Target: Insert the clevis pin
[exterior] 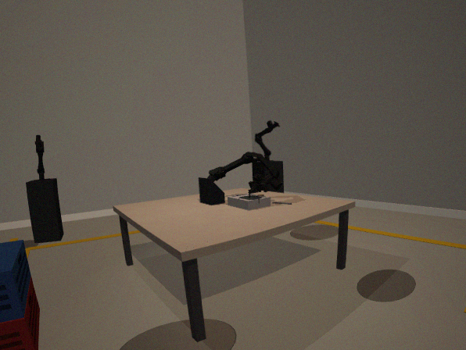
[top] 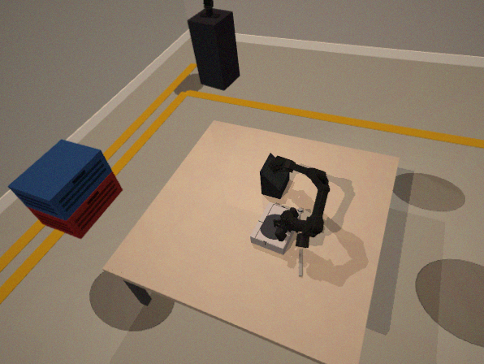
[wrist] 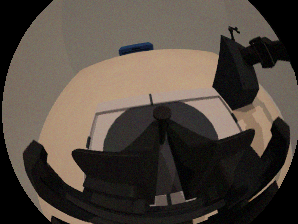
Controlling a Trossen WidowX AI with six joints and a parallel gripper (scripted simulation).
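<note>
Now: the steel tray 10 mm behind my gripper tip and 50 mm below it. Round my gripper tip: tiny grey piece 190 mm behind, 60 mm to the left, 80 mm below; wide flat disc 30 mm below; clevis pin 10 mm below.
</note>
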